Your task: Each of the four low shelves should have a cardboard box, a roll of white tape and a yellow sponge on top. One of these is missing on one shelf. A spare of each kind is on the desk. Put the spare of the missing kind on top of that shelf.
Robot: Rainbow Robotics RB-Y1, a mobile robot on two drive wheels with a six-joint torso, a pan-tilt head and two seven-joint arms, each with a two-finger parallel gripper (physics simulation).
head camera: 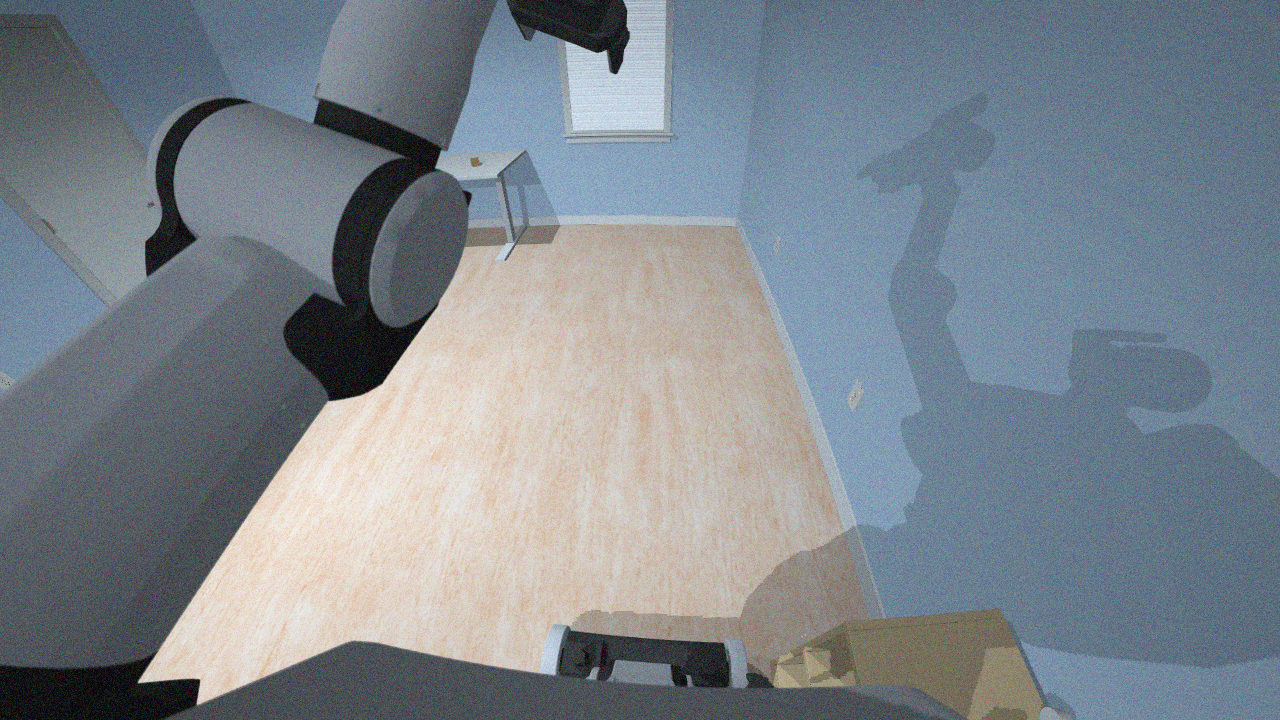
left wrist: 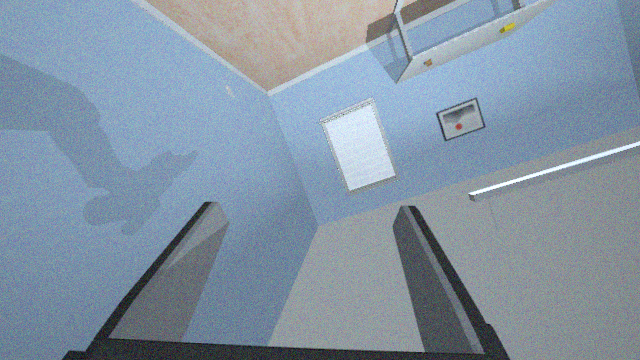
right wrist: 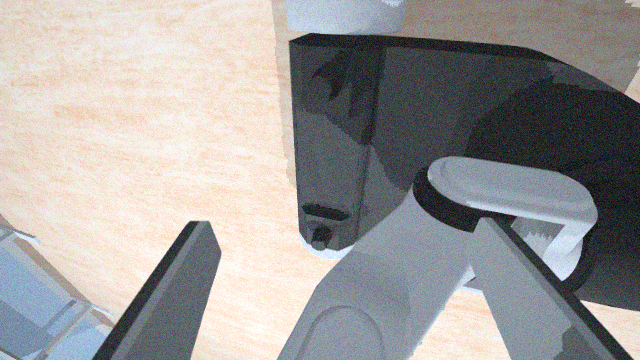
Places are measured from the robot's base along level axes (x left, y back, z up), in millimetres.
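Pixels of known places: left gripper, between the fingertips: [head camera: 573,49] [left wrist: 309,214]; right gripper, between the fingertips: [right wrist: 343,236].
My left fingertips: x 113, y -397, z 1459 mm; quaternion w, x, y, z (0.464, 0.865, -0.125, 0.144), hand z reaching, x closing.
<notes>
Behind a point stands the place of what it marks.
A wooden low shelf [head camera: 930,658] {z 611, x -566, y 27 mm} is partly in view at the lower right of the head view, against the right wall. A small white object [head camera: 1054,712] {z 651, x -755, y 134 mm}, cut off by the frame, is at its right edge. The white desk [head camera: 503,163] {z 721, x 1297, y -2845 mm} [left wrist: 465,46] {z 720, x 1999, y -2883 mm} stands far off by the back wall. A small brown box [head camera: 475,162] {z 751, x 1507, y -2800 mm} [left wrist: 428,62] {z 749, x 1506, y -2801 mm} and a yellow sponge [left wrist: 507,28] {z 754, x 2354, y -2742 mm} lie on it. No tape roll can be made out there. My left gripper [head camera: 571,50] {z 1459, x 113, y -397 mm} [left wrist: 309,214] {z 1459, x 113, y -397 mm} is raised, open and empty. My right gripper [right wrist: 343,236] {z 544, x -214, y 96 mm} is open and empty, low beside my body.
My left arm [head camera: 259,205] {z 1419, x 159, y 1 mm} hides the desk's left part in the head view. The blue right wall [head camera: 1074,223] {z 1263, x -778, y -530 mm} runs beside the shelf. Wooden floor [head camera: 608,402] {z 1, x 262, y -1135 mm} stretches toward the desk. Pale blue framed panels [right wrist: 25,280] {z 166, x 2104, y -3277 mm} show at the lower left of the right wrist view.
</notes>
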